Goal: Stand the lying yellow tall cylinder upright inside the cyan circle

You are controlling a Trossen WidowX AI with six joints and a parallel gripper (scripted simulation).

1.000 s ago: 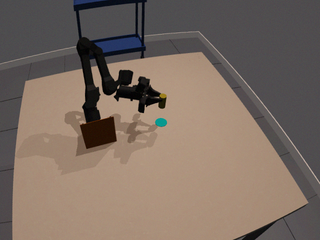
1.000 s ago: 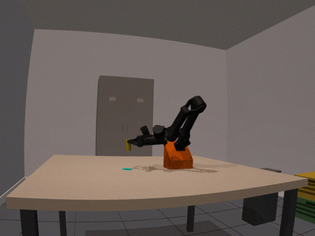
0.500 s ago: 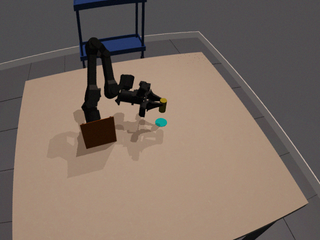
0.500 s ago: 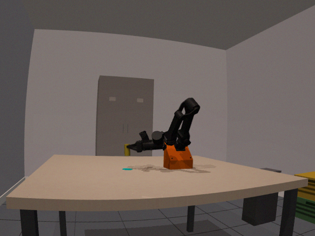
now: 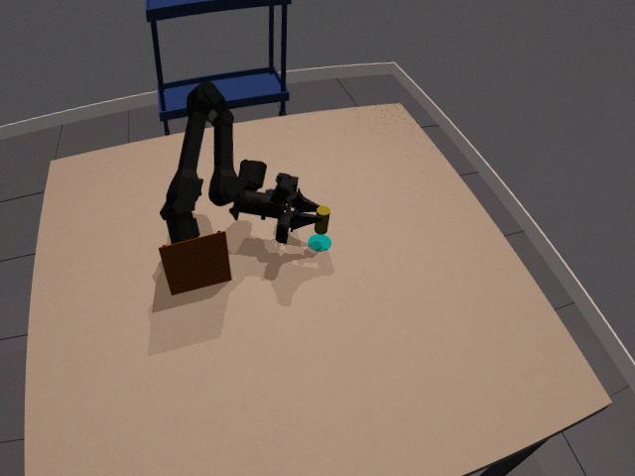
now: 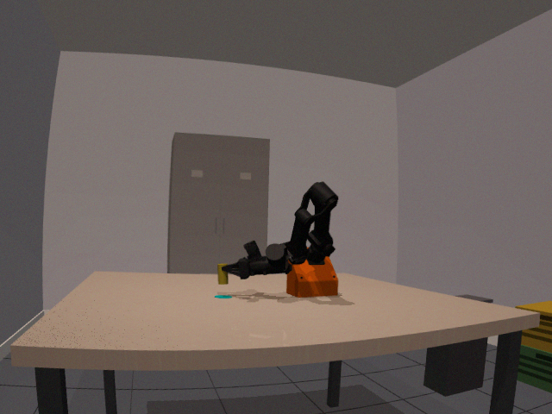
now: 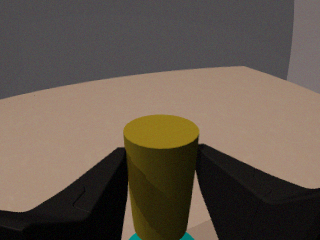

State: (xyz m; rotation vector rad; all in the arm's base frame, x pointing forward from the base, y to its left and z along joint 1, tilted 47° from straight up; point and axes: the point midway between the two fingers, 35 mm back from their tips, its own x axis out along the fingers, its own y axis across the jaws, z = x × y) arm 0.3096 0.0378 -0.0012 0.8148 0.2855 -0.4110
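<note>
Right now my gripper tip is 10 cm above the cyan circle. The rest, counted from my gripper tip: yellow cylinder 2 cm below.
</note>
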